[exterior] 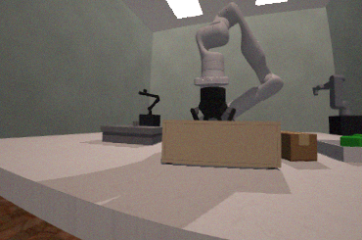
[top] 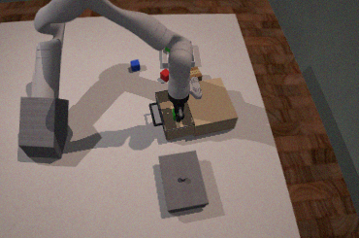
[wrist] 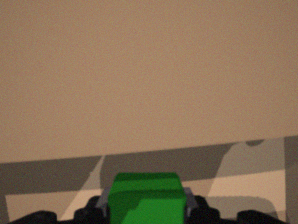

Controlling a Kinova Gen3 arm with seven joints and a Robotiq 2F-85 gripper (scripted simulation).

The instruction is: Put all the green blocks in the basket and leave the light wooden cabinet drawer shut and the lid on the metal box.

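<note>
Now: hand 30 mm short of the basket, 350 mm to the right of it and 20 mm above it. Round my hand: cardboard box (60 mm ahead, 190 mm to the left); light wooden cabinet (60 mm ahead, 10 mm to the left); red block (30 mm behind, 210 mm to the left, 10 mm below).
</note>
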